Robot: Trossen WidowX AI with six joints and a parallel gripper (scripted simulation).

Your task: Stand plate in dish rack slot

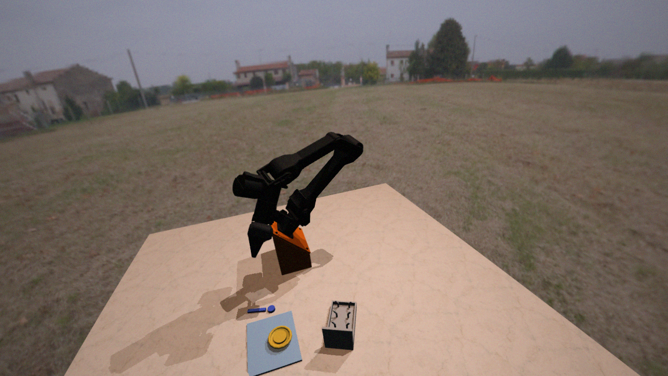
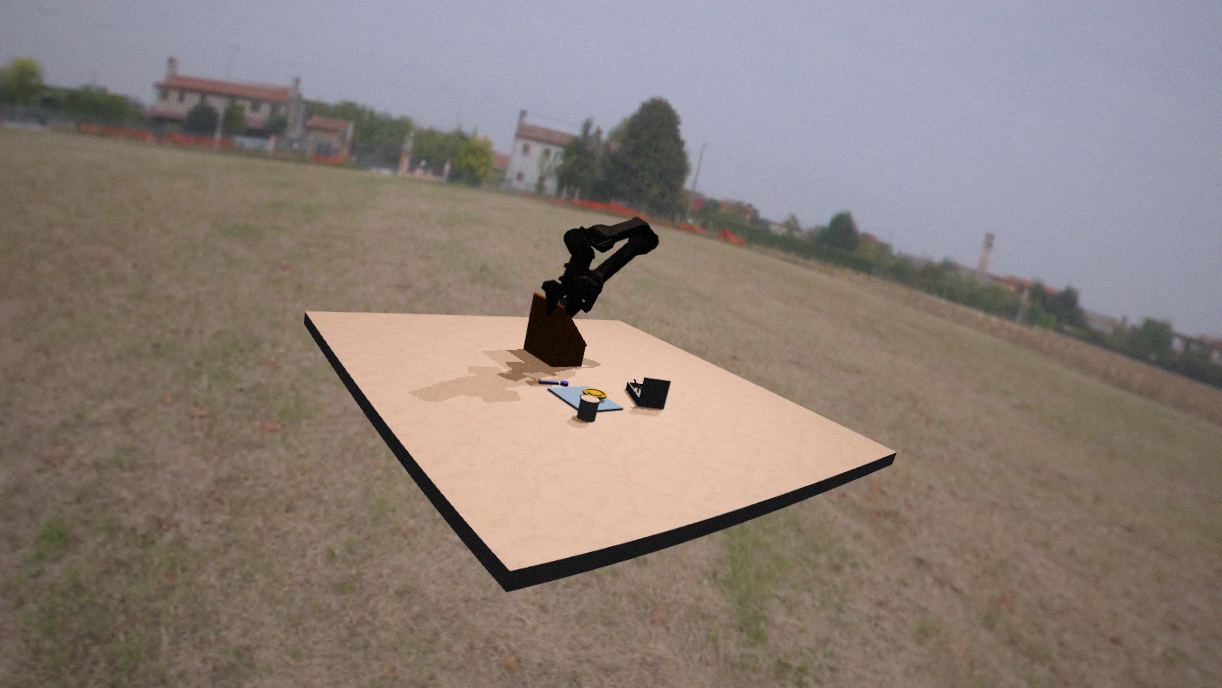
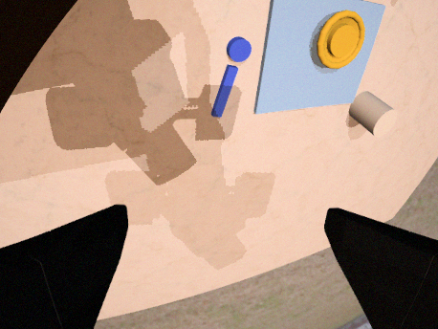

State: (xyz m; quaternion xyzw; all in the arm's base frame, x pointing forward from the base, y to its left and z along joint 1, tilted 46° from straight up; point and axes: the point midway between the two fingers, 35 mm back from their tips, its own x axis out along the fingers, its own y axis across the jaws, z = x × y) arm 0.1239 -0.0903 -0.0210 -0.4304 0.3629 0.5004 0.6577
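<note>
Right now my gripper tip is 18 cm short of the yellow plate, 15 cm above it and 4 cm to the right of it. Round my gripper tip: blue spoon (16 cm below, 7 cm ahead, 1 cm to the right); then dish rack (20 cm to the left, 18 cm ahead, 14 cm below); then light blue mat (18 cm ahead, 17 cm below, 1 cm to the left).
</note>
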